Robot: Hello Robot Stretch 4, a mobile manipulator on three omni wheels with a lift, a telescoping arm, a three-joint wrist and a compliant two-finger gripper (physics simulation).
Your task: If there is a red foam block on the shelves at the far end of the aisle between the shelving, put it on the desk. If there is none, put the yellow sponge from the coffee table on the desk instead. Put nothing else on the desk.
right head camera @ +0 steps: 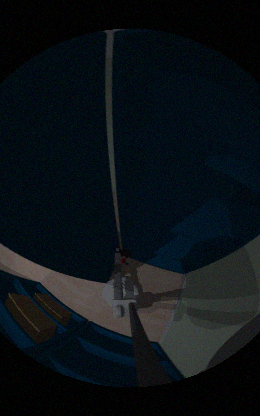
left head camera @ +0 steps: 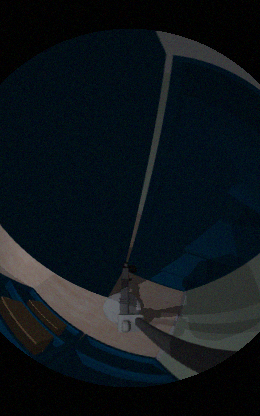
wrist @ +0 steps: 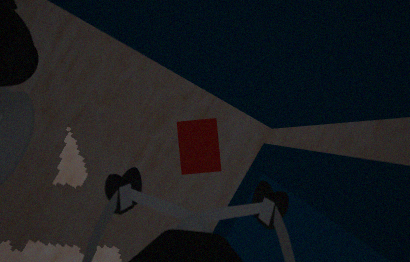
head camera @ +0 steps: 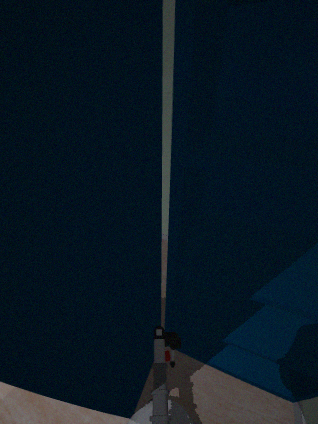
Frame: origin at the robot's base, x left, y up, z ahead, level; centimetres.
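Seen in the pictures: gripper, fingertip midpoint: (left head camera: 129,274) (wrist: 197,189) (head camera: 171,353).
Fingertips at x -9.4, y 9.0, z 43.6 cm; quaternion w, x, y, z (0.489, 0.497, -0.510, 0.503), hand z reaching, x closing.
A point is followed by its place in that frame.
A red block (wrist: 199,146) {y 6.3, x -5.2, z 43.4 cm} (head camera: 167,356) {y 6.3, x -6.4, z 42.4 cm} (right head camera: 123,260) {y 6.0, x -5.6, z 42.1 cm} lies on the wood-toned floor (wrist: 115,100) {y -2.7, x 0.3, z 30.0 cm}, close to the corner where the gap between two blue shelving units begins. My gripper (wrist: 197,189) {y 9.0, x -9.4, z 43.6 cm} is open in the wrist view, its two dark fingertips wide apart with no object between them. The block shows beyond the fingertips in that view, a little above the line between them, and apart from both. In the head view the block is partly hidden by the wrist. The desk, the coffee table and the yellow sponge do not show.
Large dark blue shelving panels (head camera: 80,200) {y 141.9, x 10.0, z 28.5 cm} (head camera: 240,150) {y 142.1, x -24.0, z 54.6 cm} stand on both sides of a very narrow gap (head camera: 166,150). Blue shelves (head camera: 265,330) {y 50.6, x -59.7, z 40.6 cm} jut out at the right. Brown boxes (left head camera: 25,325) (right head camera: 30,317) {y 73.7, x 69.6, z -32.3 cm} sit on blue shelving at the lower left. The picture is dim.
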